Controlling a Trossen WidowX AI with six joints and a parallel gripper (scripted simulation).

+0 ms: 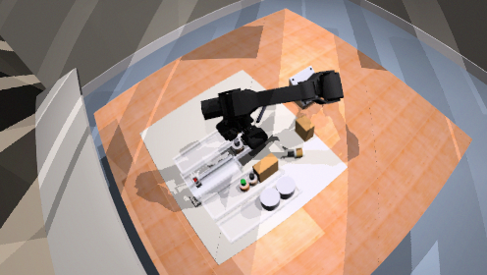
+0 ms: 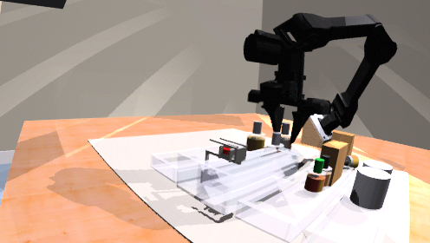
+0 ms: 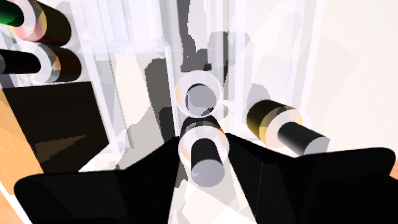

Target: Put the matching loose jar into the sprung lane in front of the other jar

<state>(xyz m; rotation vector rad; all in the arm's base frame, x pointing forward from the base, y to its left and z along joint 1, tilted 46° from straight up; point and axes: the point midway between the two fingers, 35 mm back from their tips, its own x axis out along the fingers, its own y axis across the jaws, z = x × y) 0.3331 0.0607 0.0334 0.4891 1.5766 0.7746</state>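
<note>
Now: the brown box 130 mm to the left of my gripper tip and 10 mm below it. Round my gripper tip: sprung lane 130 mm ahead, 40 mm to the left, 30 mm below; dark rod 130 mm behind, 110 mm to the right, 40 mm below; jar 120 mm behind, 120 mm to the left, 30 mm below.
</note>
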